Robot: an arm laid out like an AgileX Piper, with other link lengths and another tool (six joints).
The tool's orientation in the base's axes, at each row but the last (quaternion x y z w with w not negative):
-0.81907, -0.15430, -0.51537, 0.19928
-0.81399, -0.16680, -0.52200, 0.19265
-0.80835, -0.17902, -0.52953, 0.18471
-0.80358, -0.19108, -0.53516, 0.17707
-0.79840, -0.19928, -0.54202, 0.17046
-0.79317, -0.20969, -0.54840, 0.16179
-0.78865, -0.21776, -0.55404, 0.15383
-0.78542, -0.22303, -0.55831, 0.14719
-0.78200, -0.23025, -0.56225, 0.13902
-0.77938, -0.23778, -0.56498, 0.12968
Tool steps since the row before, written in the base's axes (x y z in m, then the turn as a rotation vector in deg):
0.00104, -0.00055, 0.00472, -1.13, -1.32, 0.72
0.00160, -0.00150, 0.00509, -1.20, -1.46, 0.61
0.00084, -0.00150, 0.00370, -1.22, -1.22, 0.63
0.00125, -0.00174, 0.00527, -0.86, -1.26, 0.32
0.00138, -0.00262, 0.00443, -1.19, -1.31, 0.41
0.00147, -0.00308, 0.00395, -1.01, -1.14, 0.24
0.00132, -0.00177, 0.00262, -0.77, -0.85, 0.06
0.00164, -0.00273, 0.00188, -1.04, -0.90, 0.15
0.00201, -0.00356, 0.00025, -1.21, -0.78, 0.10
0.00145, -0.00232, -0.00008, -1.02, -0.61, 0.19
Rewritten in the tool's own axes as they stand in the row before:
0.00469, 0.00017, -0.00129, 0.11, 0.51, -1.81
0.00519, 0.00135, -0.00141, -0.02, 0.62, -1.89
0.00359, 0.00131, -0.00144, 0.01, 0.40, -1.79
0.00513, 0.00170, -0.00178, -0.16, 0.64, -1.41
0.00425, 0.00270, -0.00175, -0.19, 0.51, -1.73
0.00368, 0.00329, -0.00169, -0.27, 0.46, -1.45
0.00254, 0.00219, -0.00068, -0.31, 0.33, -1.05
0.00172, 0.00322, -0.00061, -0.31, 0.24, -1.33
0.00004, 0.00409, -0.00014, -0.38, 0.05, -1.39
-0.00023, 0.00272, 0.00012, -0.21, 0.01, -1.18

